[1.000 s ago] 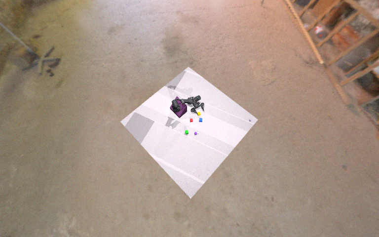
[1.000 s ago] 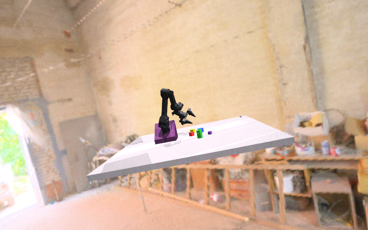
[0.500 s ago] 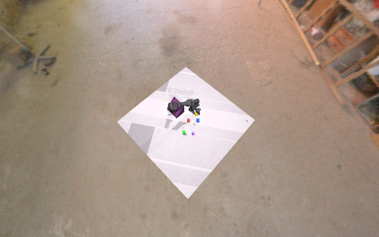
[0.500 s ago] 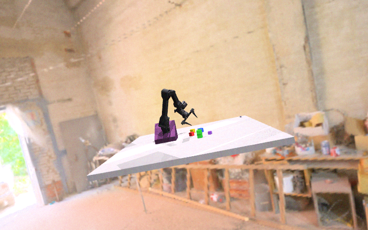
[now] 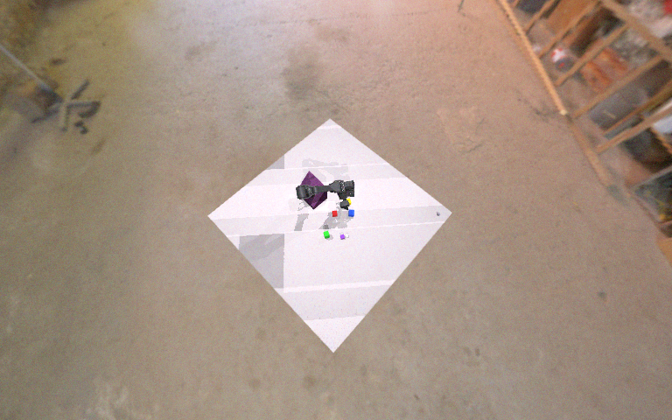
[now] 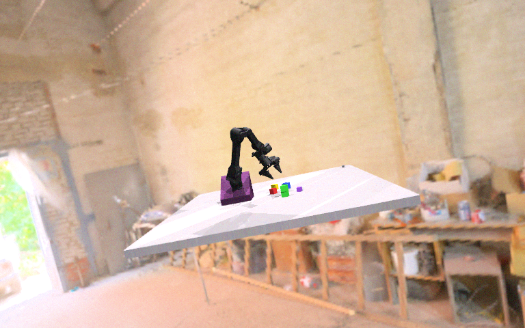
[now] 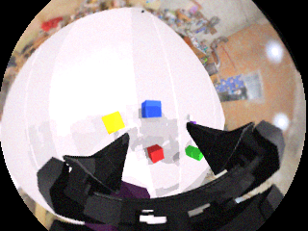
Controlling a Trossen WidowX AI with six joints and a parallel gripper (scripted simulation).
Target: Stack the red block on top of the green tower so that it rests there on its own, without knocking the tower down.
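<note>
The red block lies 40 mm behind my gripper tip, 80 mm to the right of it and 80 mm below it. The rest, counted from my gripper tip: small purple block (130 mm ahead, 160 mm to the right, 80 mm below); then yellow block (40 mm behind, 60 mm to the left, 80 mm below); then blue block (40 mm ahead, 10 mm to the left, 80 mm below).
</note>
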